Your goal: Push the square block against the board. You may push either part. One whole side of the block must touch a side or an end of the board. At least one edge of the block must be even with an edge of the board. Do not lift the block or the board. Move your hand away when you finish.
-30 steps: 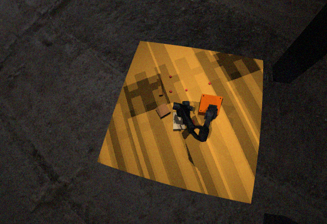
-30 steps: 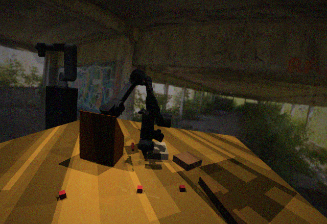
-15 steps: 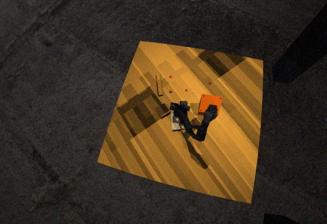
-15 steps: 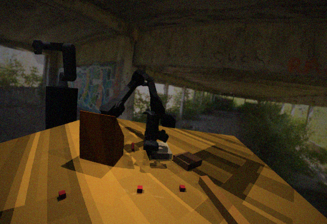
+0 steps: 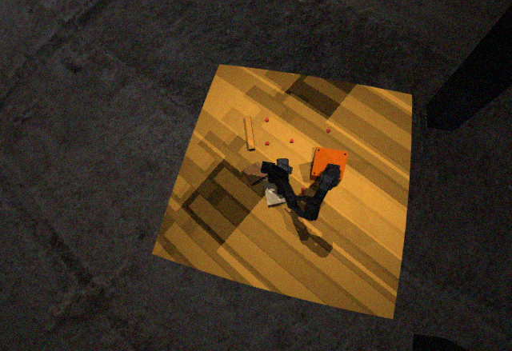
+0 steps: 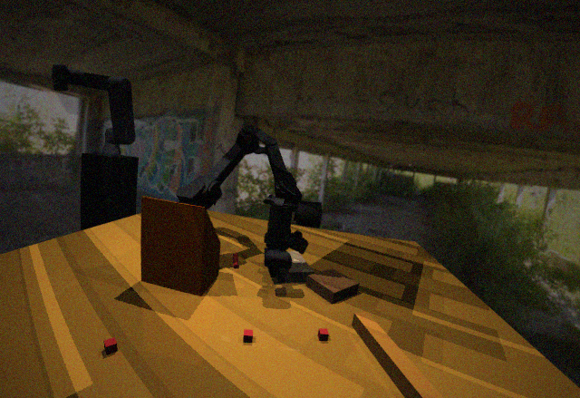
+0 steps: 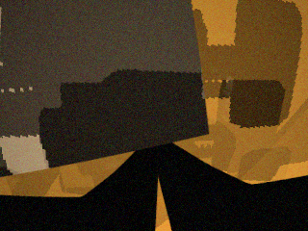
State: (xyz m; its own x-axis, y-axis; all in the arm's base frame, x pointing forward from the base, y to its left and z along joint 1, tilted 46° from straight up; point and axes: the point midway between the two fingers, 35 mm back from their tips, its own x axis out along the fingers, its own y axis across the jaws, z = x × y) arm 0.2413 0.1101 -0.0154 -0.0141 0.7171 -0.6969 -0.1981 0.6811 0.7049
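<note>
Now: the flat brown square block 16 cm ahead of my gripper tip, 1 cm to the right of it and 1 cm above it. Also, from my gripper tip: red peg 12 cm behind, 6 cm to the left.
</note>
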